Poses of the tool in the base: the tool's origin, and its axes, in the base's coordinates. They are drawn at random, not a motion.
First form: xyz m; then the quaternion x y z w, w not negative.
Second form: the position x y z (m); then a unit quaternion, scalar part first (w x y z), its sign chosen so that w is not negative. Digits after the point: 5 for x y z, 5 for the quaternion.
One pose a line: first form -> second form
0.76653, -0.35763, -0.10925, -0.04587, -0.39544, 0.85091, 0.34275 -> 0.76653, -0.35763, -0.10925, 0.34275, -0.04587, -0.39544, 0.85091
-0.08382, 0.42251, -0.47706, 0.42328, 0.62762, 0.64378, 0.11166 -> -0.08382, 0.42251, -0.47706, 0.11166, 0.42328, 0.62762, 0.64378
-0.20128, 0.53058, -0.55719, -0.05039, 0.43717, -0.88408, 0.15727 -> -0.20128, 0.53058, -0.55719, 0.15727, -0.05039, 0.43717, -0.88408
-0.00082, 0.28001, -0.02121, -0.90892, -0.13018, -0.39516, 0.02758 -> -0.00082, 0.28001, -0.02121, 0.02758, -0.90892, -0.13018, -0.39516
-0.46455, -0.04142, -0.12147, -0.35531, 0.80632, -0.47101, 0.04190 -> -0.46455, -0.04142, -0.12147, 0.04190, -0.35531, 0.80632, -0.47101
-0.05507, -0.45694, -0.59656, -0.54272, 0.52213, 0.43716, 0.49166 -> -0.05507, -0.45694, -0.59656, 0.49166, -0.54272, 0.52213, 0.43716
